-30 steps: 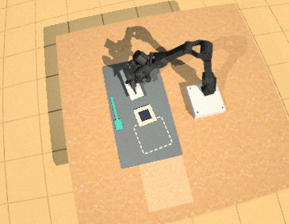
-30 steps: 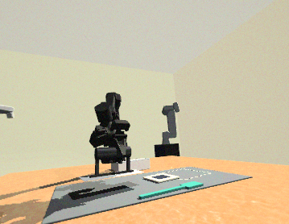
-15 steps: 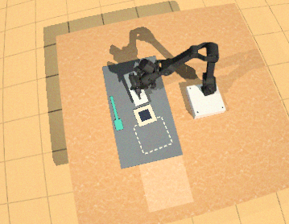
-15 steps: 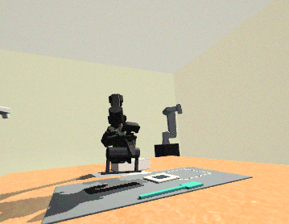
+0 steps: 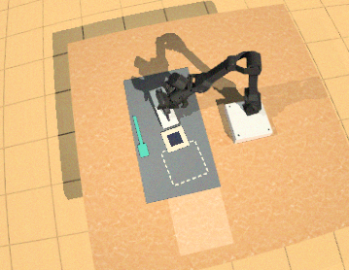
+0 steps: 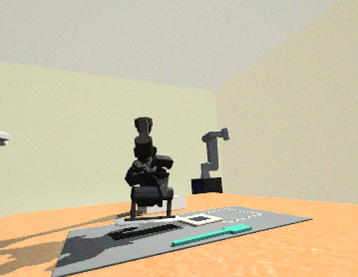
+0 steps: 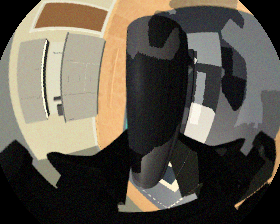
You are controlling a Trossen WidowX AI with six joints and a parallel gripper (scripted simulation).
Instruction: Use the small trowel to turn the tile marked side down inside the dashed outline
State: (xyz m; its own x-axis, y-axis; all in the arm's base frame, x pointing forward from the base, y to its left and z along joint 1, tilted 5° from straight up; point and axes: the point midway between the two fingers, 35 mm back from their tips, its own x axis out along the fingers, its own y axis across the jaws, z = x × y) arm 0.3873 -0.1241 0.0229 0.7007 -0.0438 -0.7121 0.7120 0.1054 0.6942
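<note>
Right now the grey mat is 1 cm behind my gripper tip, 8 cm to the left of it and 9 cm below it. Also, from my gripper tip: teal flat tool: 13 cm ahead, 9 cm to the left, 7 cm below; then tile: 3 cm behind, 14 cm to the left, 7 cm below; then small trowel: 3 cm behind, 1 cm below.
</note>
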